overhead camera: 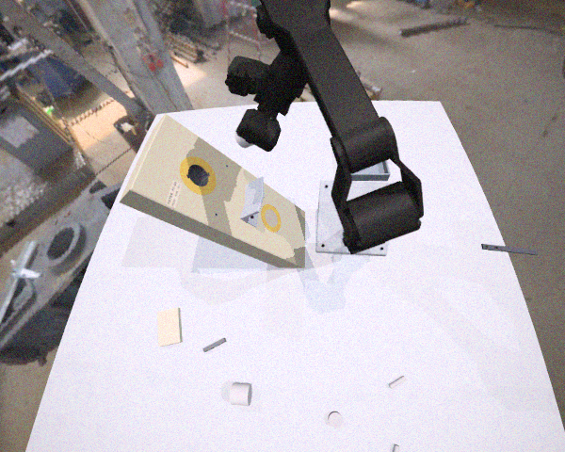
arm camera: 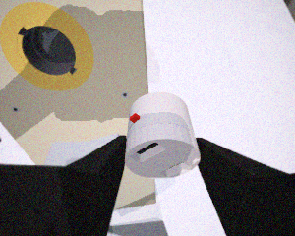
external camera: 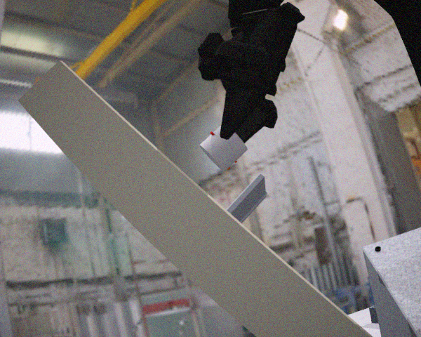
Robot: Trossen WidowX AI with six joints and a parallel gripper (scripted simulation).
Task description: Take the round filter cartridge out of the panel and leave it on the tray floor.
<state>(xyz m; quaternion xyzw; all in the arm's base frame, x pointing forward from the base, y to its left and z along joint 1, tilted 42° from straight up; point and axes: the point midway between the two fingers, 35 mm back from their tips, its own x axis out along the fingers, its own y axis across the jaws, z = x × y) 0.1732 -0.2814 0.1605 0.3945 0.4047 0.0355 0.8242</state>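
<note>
The grey tray lies 320 mm behind my gripper tip, 170 mm to the right of it and 300 mm below it. Also, from my gripper tip: beige card (290 mm ahead, 320 mm to the left, 300 mm below); grey bracket (20 mm ahead, 80 mm to the left, 120 mm below); round white filter cartridge (right at my gripper tip).
</note>
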